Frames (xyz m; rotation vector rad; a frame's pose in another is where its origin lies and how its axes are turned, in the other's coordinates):
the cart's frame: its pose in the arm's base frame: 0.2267 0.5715 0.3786 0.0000 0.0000 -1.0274
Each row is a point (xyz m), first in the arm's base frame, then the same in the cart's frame.
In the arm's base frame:
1: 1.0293 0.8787 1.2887
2: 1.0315 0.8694 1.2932
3: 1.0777 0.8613 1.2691
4: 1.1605 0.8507 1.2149
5: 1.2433 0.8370 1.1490
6: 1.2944 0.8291 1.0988
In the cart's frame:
1: 0.1520 0.8458 0.9101
2: 0.1611 0.8429 0.9146
3: 0.1919 0.8783 0.8905
4: 0.2438 0.9437 0.8363
5: 0.2984 1.0074 0.7704
6: 0.3316 1.0471 0.7202

